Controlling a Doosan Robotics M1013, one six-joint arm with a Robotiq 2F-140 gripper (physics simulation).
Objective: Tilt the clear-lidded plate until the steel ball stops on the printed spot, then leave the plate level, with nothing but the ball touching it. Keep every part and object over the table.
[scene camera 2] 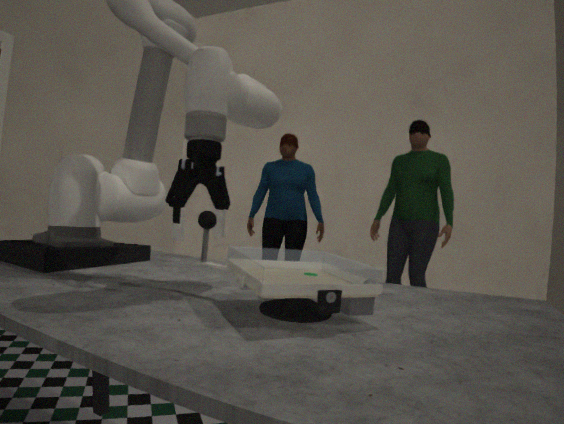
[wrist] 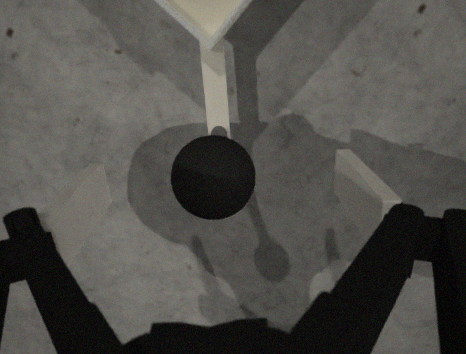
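The cream plate [scene camera 2: 280, 288] [wrist: 207, 15] with clear walls stands above a round black base [scene camera 2: 287, 311]. Its exact tilt is hard to tell. A green printed spot [scene camera 2: 310, 274] shows on it. The steel ball cannot be made out. A cream bar [wrist: 216, 90] runs from the plate's near corner in the wrist view to an upright grey post [scene camera 2: 205, 245] topped by a black ball knob [scene camera 2: 207, 220] [wrist: 213, 177]. My gripper [scene camera 2: 200, 227] [wrist: 220, 176] is open and points down, its pale fingertips on either side of the knob, with gaps to both sides in the wrist view.
A black block with a round disc [scene camera 2: 330, 301] and a grey block [scene camera 2: 361, 306] sit at the plate's front side. The grey table [scene camera 2: 425, 360] has its edge at the lower left. Two standing people, in blue [scene camera 2: 287, 187] and green [scene camera 2: 419, 187], show behind the table.
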